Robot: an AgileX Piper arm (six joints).
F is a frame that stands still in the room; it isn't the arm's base.
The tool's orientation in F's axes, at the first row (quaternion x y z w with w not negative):
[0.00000 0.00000 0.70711 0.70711]
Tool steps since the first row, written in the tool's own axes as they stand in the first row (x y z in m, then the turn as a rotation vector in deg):
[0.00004 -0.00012 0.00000 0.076 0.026 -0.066]
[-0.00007 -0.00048 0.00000 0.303 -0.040 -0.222]
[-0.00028 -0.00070 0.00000 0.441 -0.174 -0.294]
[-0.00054 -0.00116 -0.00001 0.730 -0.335 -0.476]
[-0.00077 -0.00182 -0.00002 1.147 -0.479 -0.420]
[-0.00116 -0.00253 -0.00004 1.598 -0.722 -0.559]
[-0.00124 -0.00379 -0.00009 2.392 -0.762 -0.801]
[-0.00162 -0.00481 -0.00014 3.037 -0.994 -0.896]
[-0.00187 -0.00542 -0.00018 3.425 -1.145 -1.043]
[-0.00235 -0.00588 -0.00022 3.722 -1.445 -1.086]
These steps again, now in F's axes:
[0.00012 0.00004 0.00000 -0.026 0.076 -0.066]
[0.00048 -0.00007 0.00000 0.040 0.303 -0.222]
[0.00070 -0.00028 0.00000 0.174 0.441 -0.294]
[0.00116 -0.00054 -0.00001 0.335 0.730 -0.476]
[0.00182 -0.00077 -0.00002 0.479 1.147 -0.420]
[0.00253 -0.00116 -0.00004 0.722 1.598 -0.559]
[0.00379 -0.00124 -0.00009 0.762 2.392 -0.801]
[0.00481 -0.00162 -0.00014 0.994 3.037 -0.896]
[0.00542 -0.00187 -0.00018 1.145 3.425 -1.043]
[0.00588 -0.00235 -0.00022 1.445 3.722 -1.086]

